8 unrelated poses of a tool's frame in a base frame.
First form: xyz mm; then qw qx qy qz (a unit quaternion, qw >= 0).
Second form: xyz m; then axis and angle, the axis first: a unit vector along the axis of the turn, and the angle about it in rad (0 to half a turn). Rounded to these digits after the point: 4 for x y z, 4 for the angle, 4 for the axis.
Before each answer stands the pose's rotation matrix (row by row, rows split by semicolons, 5 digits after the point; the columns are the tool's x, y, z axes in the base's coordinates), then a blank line. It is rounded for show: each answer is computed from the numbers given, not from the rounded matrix.
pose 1, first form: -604.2, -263.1, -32.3, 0.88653, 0.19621, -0.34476, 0.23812
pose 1, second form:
0.64888 -0.55749 -0.51784; 0.28691 0.80960 -0.51208; 0.70473 0.18370 0.68528

-0.6042, -0.2631, -0.0323, 0.4241, -0.7452, 0.5147, 0.9620
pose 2, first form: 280.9, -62.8, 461.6, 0.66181, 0.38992, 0.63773, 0.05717
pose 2, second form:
0.18006 0.42166 0.88870; 0.57300 0.68939 -0.44319; -0.79953 0.58903 -0.11748

0.2809, -0.0628, 0.4616, 0.5201, 0.8507, 0.0763, 1.6951
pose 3, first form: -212.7, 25.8, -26.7, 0.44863, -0.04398, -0.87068, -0.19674
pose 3, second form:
-0.59359 0.25311 -0.76393; -0.09994 0.91872 0.38206; 0.79854 0.30314 -0.52005

-0.2127, 0.0258, -0.0267, -0.0492, -0.9742, -0.2201, 2.2111
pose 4, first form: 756.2, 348.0, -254.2, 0.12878, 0.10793, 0.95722, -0.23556
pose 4, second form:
-0.94353 0.26730 0.19570; 0.14596 0.86572 -0.47877; -0.29739 -0.42317 -0.85585

0.7562, 0.3480, -0.2542, 0.1088, 0.9653, -0.2375, 2.8833
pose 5, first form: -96.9, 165.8, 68.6, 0.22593, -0.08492, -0.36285, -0.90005
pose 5, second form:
-0.88349 0.46832 -0.01109; -0.34507 -0.63459 0.69153; 0.31682 0.61479 0.72226

-0.0969, 0.1658, 0.0686, -0.0872, -0.3725, -0.9239, 2.6858
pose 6, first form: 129.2, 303.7, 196.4, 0.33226, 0.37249, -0.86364, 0.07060
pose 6, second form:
-0.50171 -0.69031 -0.52131; -0.59648 0.71253 -0.36947; 0.62650 0.12558 -0.76924

0.1292, 0.3037, 0.1964, 0.3949, -0.9157, 0.0749, 2.4642
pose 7, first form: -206.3, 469.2, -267.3, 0.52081, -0.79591, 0.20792, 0.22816
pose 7, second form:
0.80943 -0.56863 -0.14662; -0.09331 -0.37105 0.92391; -0.57976 -0.73416 -0.35340

-0.2063, 0.4692, -0.2673, -0.9323, 0.2436, 0.2673, 2.0460
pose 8, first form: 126.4, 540.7, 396.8, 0.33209, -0.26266, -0.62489, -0.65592
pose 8, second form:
-0.64145 0.76392 -0.07047; -0.10738 0.00155 0.99422; 0.75961 0.64531 0.08104

0.1264, 0.5407, 0.3968, -0.2785, -0.6625, -0.6954, 2.4646
